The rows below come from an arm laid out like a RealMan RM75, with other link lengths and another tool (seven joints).
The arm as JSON. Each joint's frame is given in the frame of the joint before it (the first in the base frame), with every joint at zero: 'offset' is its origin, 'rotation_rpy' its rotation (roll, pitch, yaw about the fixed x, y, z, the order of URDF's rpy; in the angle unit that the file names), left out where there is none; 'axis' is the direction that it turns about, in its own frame. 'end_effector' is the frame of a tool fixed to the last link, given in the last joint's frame.
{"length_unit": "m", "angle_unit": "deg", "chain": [
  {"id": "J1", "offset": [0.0, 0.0, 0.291], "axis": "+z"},
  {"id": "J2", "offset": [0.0, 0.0, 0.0], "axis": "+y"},
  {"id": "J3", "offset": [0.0, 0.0, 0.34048], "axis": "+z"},
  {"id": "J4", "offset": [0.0, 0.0, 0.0], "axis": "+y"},
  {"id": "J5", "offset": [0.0, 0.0, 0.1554], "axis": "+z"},
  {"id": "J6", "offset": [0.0, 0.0, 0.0], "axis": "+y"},
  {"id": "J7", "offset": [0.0, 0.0, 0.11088], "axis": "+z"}
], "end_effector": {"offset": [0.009, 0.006, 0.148], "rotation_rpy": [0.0, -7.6, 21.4]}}
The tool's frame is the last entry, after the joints.
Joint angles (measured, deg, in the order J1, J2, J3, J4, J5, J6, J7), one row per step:
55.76 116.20 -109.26 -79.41 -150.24 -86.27 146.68
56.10 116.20 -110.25 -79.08 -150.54 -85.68 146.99
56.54 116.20 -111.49 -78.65 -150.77 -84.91 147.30
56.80 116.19 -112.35 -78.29 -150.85 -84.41 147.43
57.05 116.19 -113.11 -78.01 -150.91 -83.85 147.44
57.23 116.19 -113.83 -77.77 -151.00 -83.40 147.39
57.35 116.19 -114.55 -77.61 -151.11 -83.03 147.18
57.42 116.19 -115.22 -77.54 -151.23 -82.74 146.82
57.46 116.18 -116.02 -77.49 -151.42 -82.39 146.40
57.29 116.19 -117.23 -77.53 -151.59 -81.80 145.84
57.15 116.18 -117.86 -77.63 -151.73 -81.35 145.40
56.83 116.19 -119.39 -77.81 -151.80 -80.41 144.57
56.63 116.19 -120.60 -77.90 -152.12 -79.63 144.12
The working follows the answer.
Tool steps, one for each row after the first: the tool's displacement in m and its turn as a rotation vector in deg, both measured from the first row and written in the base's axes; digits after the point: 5 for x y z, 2 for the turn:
-0.00058 0.00156 -0.00116 0.08 -0.50 0.70
-0.00162 0.00314 -0.00298 0.03 -1.06 1.60
-0.00162 0.00378 -0.00423 -0.10 -1.50 2.15
-0.00240 0.00461 -0.00564 -0.26 -1.80 2.83
-0.00251 0.00515 -0.00675 -0.45 -2.17 3.46
-0.00226 0.00540 -0.00769 -0.73 -2.63 4.18
-0.00189 0.00545 -0.00847 -1.10 -3.12 4.98
-0.00122 0.00558 -0.00923 -1.49 -3.72 5.93
0.00050 0.00444 -0.01110 -2.17 -4.39 7.16
0.00096 0.00420 -0.01217 -2.54 -4.66 8.02
0.00247 0.00203 -0.01541 -3.57 -5.23 9.71
0.00359 0.00148 -0.01737 -4.09 -5.74 11.03

Tool pose at each row, in the base's axes (x y z in m, rotation vector in deg; rounded; the steps above come from the unrounded poses):
0.20214 0.41851 -0.11370 -149.92 17.52 -31.04
0.20156 0.42008 -0.11486 -149.68 16.45 -31.43
0.20052 0.42165 -0.11668 -149.53 15.07 -31.85
0.20052 0.42229 -0.11793 -149.50 14.17 -32.27
0.19974 0.42312 -0.11934 -149.54 13.15 -32.47
0.19962 0.42366 -0.12045 -149.57 12.16 -32.78
0.19988 0.42391 -0.12139 -149.66 11.00 -33.21
0.20025 0.42396 -0.12217 -149.80 9.71 -33.67
0.20091 0.42409 -0.12293 -149.91 8.17 -34.21
0.20264 0.42296 -0.12480 -150.23 6.17 -34.84
0.20310 0.42271 -0.12587 -150.42 4.85 -34.99
0.20461 0.42054 -0.12911 -151.04 2.18 -35.43
0.20572 0.41999 -0.13107 -151.19 0.12 -35.75

